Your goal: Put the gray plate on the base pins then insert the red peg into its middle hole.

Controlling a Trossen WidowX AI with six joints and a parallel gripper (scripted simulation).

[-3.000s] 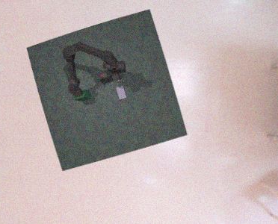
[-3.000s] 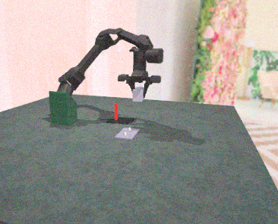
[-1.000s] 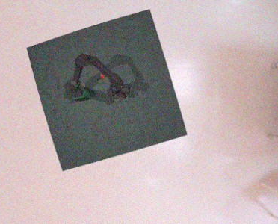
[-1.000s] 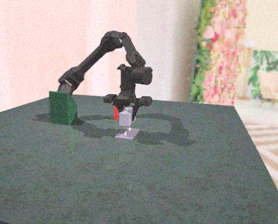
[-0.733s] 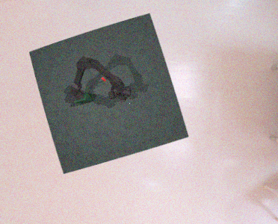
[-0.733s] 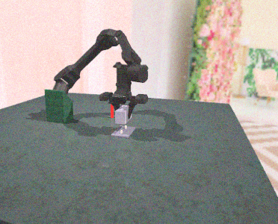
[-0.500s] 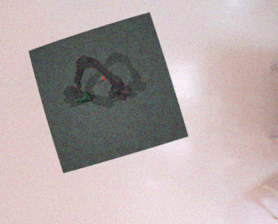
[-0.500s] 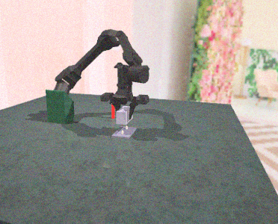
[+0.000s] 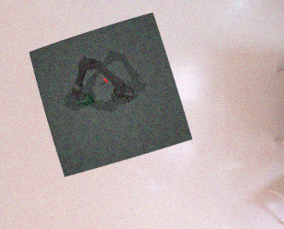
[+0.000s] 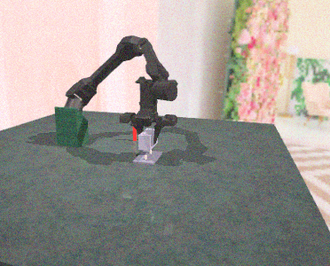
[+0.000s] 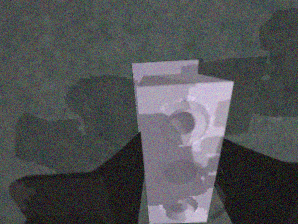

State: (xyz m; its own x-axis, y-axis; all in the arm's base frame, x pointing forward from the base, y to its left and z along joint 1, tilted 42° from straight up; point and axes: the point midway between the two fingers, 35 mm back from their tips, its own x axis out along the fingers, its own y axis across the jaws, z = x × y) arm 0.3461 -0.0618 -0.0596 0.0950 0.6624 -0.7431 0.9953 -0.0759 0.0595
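The base lies 5 cm below my gripper tip. Round my gripper tip: red peg 11 cm behind, 19 cm to the left, 1 cm below; gray plate 3 cm above.
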